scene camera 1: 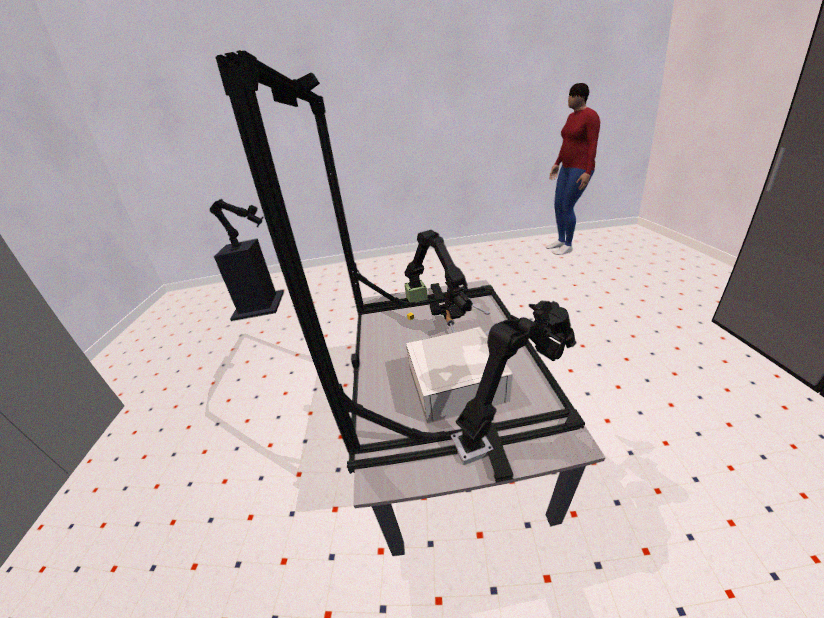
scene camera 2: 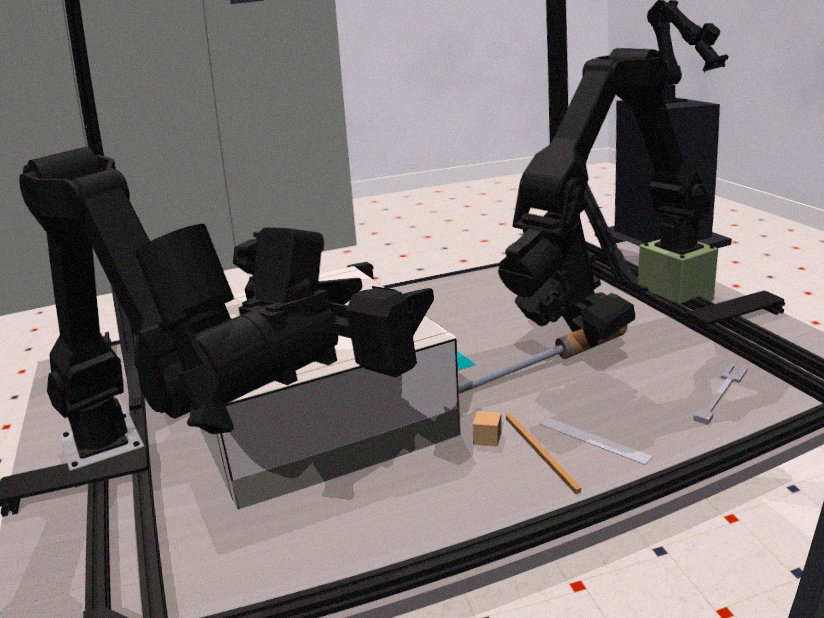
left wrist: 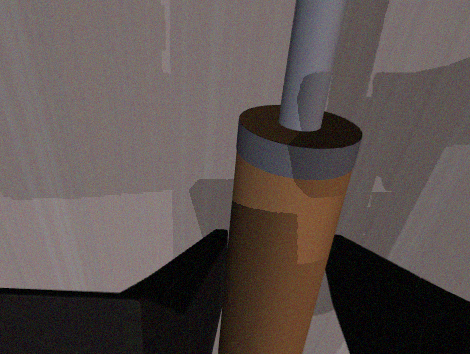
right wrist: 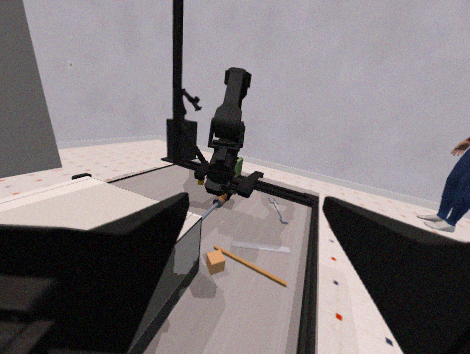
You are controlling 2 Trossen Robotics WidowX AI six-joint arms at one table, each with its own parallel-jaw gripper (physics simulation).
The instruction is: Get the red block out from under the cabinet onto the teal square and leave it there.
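Frame: origin at the left arm's base, x ahead, y left, z up, level; metres.
Seen in the pictures: left gripper, fingertip midpoint: (scene camera 1: pixel 448 318) (scene camera 2: pixel 586 340) (left wrist: pixel 276 245) (right wrist: pixel 223 197); right gripper, fingertip midpoint: (scene camera 1: pixel 520 310) (scene camera 2: pixel 394 288) (right wrist: pixel 255 200); left arm's base, link origin: (scene camera 1: pixel 415 285) (scene camera 2: pixel 679 246); right arm's base, link origin: (scene camera 1: pixel 471 441) (scene camera 2: pixel 100 439).
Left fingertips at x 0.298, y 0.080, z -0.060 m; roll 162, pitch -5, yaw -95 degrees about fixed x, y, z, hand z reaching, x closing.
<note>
Offsets run from my left fingertips to a thing's middle. "spot": to the spot under its first point.
The white cabinet {dx +0.387, dy -0.114, dz +0.030 m} (scene camera 1: pixel 449 362) (scene camera 2: pixel 425 382) (right wrist: pixel 85 197) stands on the table. The red block does not show in any view. A corner of the teal square {spot: dx +0.135, dy -0.115, dz -0.037 m} (scene camera 2: pixel 465 361) shows behind the cabinet's right edge in scene camera 2. My left gripper (scene camera 2: pixel 591 332) (left wrist: pixel 276 245) is shut on the orange handle {dx -0.006, dy +0.001, dz +0.004 m} (scene camera 2: pixel 575 343) (left wrist: pixel 280 280) (right wrist: pixel 223 198) of a tool. Its grey shaft {spot: dx +0.125, dy -0.013, dz -0.011 m} (scene camera 2: pixel 512 369) (left wrist: pixel 310 60) (right wrist: pixel 210 209) runs low toward the cabinet, and its far end is hidden by the cabinet. My right gripper (scene camera 2: pixel 394 290) is open and empty, above the cabinet's level.
An orange cube {dx +0.229, dy +0.072, dz -0.023 m} (scene camera 2: pixel 487 429) (right wrist: pixel 216 262), an orange stick {dx +0.197, dy +0.137, dz -0.035 m} (scene camera 2: pixel 542 452) (right wrist: pixel 252 267), a flat grey bar {dx +0.128, dy +0.157, dz -0.038 m} (scene camera 2: pixel 595 441) (right wrist: pixel 260 247) and a grey forked tool {dx -0.086, dy +0.185, dz -0.035 m} (scene camera 2: pixel 722 395) (right wrist: pixel 278 210) lie beside the cabinet. A small yellow object {dx -0.136, dy -0.157, dz -0.026 m} (scene camera 1: pixel 410 315) lies near the green arm base (scene camera 1: pixel 415 292) (scene camera 2: pixel 677 274).
</note>
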